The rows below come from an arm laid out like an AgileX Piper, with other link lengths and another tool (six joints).
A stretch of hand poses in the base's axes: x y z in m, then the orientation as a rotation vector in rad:
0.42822, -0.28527, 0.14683, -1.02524, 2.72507, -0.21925
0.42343, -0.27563, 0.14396, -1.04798, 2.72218, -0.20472
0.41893, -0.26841, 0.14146, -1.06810, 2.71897, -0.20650
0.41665, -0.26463, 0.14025, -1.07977, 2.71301, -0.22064
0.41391, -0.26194, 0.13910, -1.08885, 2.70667, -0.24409
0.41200, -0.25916, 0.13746, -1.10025, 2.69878, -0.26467
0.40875, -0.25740, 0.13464, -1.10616, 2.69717, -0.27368
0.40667, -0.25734, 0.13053, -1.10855, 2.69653, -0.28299
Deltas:
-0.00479, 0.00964, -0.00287, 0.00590, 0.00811, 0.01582
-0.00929, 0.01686, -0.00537, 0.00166, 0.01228, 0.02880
-0.01157, 0.02064, -0.00658, -0.00835, 0.00888, 0.03651
-0.01431, 0.02333, -0.00773, -0.02392, 0.00275, 0.04203
-0.01622, 0.02611, -0.00937, -0.03776, -0.00321, 0.04964
-0.01947, 0.02787, -0.01219, -0.04446, -0.00381, 0.05294
-0.02155, 0.02793, -0.01630, -0.05091, -0.00490, 0.05380

